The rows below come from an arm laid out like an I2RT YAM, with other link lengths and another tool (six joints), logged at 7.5 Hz.
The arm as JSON. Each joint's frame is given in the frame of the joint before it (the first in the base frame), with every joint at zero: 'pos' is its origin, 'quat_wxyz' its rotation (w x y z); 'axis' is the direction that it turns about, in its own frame. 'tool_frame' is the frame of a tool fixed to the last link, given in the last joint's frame.
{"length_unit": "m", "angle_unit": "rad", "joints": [
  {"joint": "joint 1", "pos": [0.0, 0.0, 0.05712], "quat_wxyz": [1.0, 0.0, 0.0, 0.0], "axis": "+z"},
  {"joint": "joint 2", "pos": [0.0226, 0.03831, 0.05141], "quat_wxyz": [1.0, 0.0, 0.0, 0.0], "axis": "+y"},
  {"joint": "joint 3", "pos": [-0.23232, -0.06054, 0.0], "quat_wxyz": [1.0, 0.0, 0.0, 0.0], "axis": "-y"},
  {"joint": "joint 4", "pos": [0.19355, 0.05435, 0.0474], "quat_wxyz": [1.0, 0.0, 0.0, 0.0], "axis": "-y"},
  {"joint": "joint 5", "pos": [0.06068, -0.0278, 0.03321], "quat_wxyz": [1.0, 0.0, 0.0, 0.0], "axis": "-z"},
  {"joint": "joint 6", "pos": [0.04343, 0.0, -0.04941], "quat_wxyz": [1.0, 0.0, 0.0, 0.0], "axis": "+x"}
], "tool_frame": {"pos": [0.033, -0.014, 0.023], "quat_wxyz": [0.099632, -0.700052, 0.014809, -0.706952]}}
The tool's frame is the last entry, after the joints.
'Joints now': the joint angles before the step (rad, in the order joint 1, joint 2, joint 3, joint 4, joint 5, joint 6). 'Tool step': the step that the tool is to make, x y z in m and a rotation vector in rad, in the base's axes. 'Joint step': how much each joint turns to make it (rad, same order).
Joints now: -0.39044, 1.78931, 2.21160, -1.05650, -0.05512, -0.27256
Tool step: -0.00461, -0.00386, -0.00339, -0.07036, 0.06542, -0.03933
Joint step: -0.00001, 0.00000, -0.00001, -0.03432, 0.08583, -0.04769
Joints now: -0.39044, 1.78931, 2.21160, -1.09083, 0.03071, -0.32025
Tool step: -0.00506, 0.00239, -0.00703, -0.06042, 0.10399, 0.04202
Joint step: -0.00040, -0.00079, -0.00007, -0.06938, 0.02936, -0.10034
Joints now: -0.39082, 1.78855, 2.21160, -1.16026, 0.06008, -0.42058
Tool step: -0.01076, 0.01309, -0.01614, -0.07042, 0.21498, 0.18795
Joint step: -0.00001, -0.00003, 0.00262, -0.16362, -0.02137, -0.23766
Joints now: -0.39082, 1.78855, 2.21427, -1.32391, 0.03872, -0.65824
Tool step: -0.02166, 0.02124, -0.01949, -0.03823, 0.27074, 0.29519
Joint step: 0.00037, -0.00080, 0.00069, -0.23304, -0.03853, -0.32274
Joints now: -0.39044, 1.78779, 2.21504, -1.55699, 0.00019, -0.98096
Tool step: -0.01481, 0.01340, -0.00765, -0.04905, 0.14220, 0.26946
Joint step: -0.00154, -0.00151, 0.00002, -0.11635, -0.00916, -0.28841
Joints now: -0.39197, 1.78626, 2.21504, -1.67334, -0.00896, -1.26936
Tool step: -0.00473, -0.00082, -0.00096, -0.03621, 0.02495, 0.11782
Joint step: -0.02019, -0.00154, -0.00004, -0.01179, -0.00267, -0.14456
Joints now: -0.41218, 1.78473, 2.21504, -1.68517, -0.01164, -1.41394
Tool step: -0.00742, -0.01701, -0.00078, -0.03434, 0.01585, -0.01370
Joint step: -0.06676, 0.00000, 0.00001, 0.00037, 0.01946, -0.06219
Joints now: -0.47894, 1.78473, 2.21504, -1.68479, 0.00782, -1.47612
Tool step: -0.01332, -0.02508, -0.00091, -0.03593, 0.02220, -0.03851
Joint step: -0.10375, 0.00003, 0.00006, 0.00034, 0.01984, -0.07514
